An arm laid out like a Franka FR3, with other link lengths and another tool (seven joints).
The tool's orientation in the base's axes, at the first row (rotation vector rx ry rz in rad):
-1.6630, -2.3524, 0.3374
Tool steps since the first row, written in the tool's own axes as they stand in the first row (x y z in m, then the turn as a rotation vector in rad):
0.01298, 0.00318, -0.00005, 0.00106, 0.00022, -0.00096
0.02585, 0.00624, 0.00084, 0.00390, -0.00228, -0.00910
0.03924, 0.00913, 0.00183, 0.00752, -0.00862, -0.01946
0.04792, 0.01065, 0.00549, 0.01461, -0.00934, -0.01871
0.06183, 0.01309, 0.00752, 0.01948, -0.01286, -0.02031
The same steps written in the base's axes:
-0.00135, 0.01329, -0.00017, 0.00017, 0.00112, 0.00090
-0.00308, 0.02640, -0.00120, -0.00033, 0.00339, 0.00957
-0.00516, 0.03994, -0.00224, -0.00377, 0.00525, 0.02163
-0.00780, 0.04845, -0.00564, -0.00694, 0.01168, 0.02159
-0.01079, 0.06228, -0.00749, -0.01112, 0.01521, 0.02454

